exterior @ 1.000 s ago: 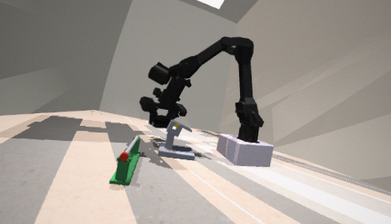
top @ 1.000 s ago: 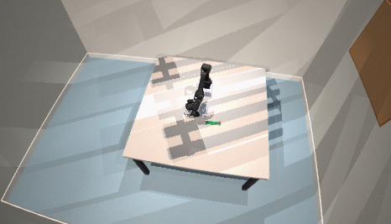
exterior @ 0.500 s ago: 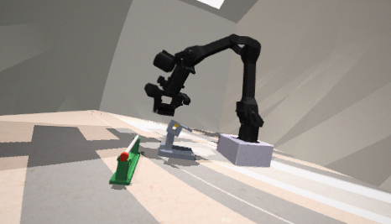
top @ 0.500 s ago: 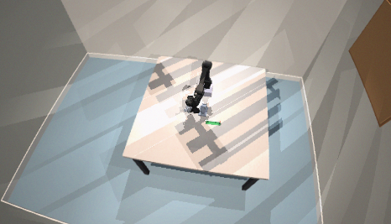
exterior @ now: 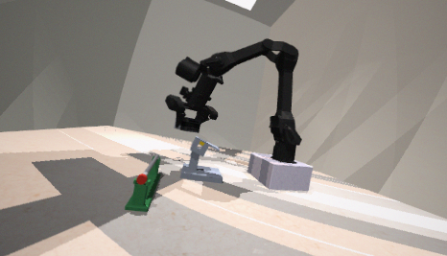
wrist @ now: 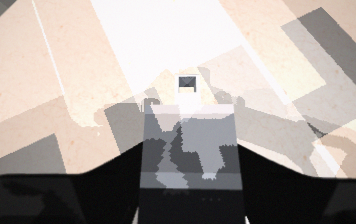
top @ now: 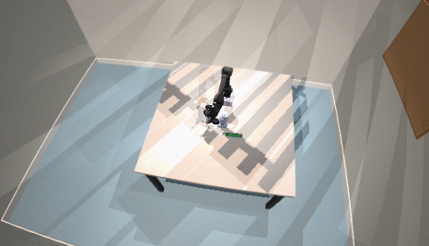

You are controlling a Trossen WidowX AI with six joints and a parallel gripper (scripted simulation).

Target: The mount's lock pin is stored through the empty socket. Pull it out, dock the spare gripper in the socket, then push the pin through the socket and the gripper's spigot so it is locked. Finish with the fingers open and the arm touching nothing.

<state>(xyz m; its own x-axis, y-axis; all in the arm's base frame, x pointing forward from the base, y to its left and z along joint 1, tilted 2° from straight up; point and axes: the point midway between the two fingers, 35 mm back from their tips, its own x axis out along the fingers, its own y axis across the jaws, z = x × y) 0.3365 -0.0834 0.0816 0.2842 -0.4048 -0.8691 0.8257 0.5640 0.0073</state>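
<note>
Now: the spare gripper 2 cm above my gripper tip. The rest, counted from my gripper tip: mount 12 cm to the left, 8 cm behind, 7 cm below; green rack 24 cm to the left, 9 cm below, 3 cm ahead.
</note>
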